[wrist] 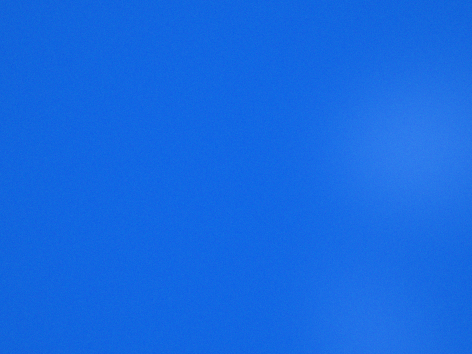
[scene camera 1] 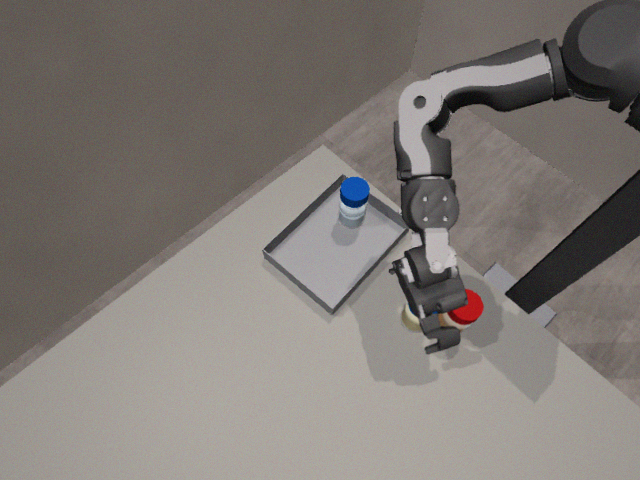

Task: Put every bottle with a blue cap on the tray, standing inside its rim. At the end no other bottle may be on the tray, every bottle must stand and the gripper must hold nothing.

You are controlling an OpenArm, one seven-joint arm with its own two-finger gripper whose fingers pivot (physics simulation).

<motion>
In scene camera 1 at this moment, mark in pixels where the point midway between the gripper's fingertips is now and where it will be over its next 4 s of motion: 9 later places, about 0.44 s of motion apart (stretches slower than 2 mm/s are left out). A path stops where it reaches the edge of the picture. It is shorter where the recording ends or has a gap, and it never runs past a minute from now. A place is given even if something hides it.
The gripper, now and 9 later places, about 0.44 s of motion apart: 421, 305; 420, 309; 427, 298; 435, 286; 420, 265; 382, 238; 328, 193; 331, 201; 330, 217; 328, 229
</motion>
